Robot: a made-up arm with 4 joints.
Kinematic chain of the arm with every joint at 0, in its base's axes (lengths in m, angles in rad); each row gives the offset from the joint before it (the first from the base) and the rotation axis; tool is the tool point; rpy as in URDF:
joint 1: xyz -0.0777 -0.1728 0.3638 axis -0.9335 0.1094 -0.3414
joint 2: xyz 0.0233 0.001 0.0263 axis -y
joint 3: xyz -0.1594 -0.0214 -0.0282 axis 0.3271 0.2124 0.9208
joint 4: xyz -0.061 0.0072 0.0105 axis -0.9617 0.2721 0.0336
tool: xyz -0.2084 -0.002 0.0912 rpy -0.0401 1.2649 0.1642
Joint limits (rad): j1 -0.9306..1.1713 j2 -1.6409..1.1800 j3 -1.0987..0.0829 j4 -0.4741..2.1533
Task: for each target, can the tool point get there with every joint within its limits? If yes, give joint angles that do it. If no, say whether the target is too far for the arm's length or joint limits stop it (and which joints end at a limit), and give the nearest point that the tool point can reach.
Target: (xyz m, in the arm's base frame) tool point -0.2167 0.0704 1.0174
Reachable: no: too far | nearest point -0.1578 -0.0164 0.7908 | short by 0.250 m
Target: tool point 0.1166 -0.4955 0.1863
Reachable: no: joint limits stop it (at a limit: joint 1, joint 2, joint 3, joint 4) | nearest point 0.0154 -0.2309 0.0888 | short by 0.300 m
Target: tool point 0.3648 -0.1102 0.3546
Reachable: no: joint limits stop it (at a limit: joint 1, joint 2) | nearest point 0.1805 0.1733 0.4430 | short by 0.350 m
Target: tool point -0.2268 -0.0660 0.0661
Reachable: yes | joints 0.6656 0.8497 -0.9618 0.3333
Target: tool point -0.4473 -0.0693 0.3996
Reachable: yes | joints -0.3592 0.1768 -0.5028 0.4722
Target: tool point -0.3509 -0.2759 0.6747
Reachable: yes | joints -0.4185 -0.6095 -0.0574 0.6727
